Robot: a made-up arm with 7 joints.
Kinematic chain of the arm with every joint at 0, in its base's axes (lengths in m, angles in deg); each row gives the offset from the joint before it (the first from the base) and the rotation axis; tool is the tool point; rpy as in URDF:
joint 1: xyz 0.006 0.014 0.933 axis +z
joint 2: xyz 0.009 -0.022 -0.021 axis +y
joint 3: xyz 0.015 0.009 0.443 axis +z
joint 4: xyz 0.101 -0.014 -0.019 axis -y
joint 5: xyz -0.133 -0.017 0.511 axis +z
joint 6: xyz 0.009 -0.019 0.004 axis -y
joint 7: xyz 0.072 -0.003 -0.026 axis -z
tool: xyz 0.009 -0.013 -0.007 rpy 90 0 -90
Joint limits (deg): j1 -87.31..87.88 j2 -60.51..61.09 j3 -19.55..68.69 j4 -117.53..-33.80 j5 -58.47..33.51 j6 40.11..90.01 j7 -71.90..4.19
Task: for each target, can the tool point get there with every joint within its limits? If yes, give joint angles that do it. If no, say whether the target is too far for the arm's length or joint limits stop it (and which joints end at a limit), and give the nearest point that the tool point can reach.
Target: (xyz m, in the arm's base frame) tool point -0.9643 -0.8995 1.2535
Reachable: no: too far | nearest point -0.5861 -0.5434 1.5222 | short by 0.585 m
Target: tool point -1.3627 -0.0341 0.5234
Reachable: no: too far | nearest point -0.5889 0.3772 0.7723 | short by 0.911 m
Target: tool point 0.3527 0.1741 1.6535
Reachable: yes | joints 29.98 -30.68 1.00 -92.78 15.04 63.93 -50.62
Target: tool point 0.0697 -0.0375 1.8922
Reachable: yes | joints -50.50 -34.72 7.08 -63.32 12.20 85.65 -45.11
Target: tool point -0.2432 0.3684 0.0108
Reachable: no: joint limits stop it (at a limit: joint 1, joint 2, joint 4, joint 6) | nearest point -0.1519 0.5423 0.4383 | short by 0.470 m
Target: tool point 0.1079 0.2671 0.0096
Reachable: no: joint limits stop it (at a limit: joint 2, joint 4) | nearest point 0.2011 0.4986 0.4209 | short by 0.481 m
